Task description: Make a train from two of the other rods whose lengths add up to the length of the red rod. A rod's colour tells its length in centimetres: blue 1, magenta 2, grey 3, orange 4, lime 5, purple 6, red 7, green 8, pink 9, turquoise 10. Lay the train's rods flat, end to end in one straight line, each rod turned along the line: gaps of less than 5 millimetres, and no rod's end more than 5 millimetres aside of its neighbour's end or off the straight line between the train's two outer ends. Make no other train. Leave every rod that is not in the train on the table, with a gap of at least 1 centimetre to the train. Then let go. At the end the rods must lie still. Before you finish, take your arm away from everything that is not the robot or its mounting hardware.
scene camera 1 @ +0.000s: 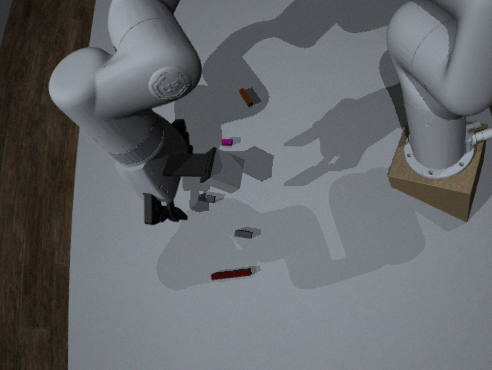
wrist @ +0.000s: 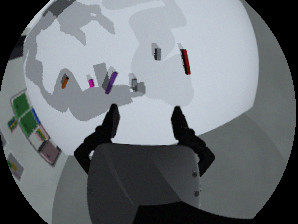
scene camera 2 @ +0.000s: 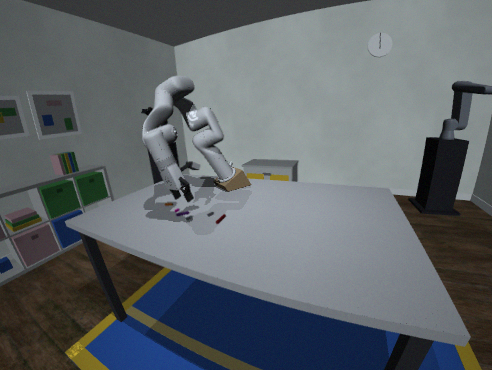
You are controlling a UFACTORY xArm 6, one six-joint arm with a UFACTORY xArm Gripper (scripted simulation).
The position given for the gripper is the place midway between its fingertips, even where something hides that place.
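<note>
The gripper (scene camera 1: 186,191) (wrist: 145,111) (scene camera 2: 184,199) in view.
</note>
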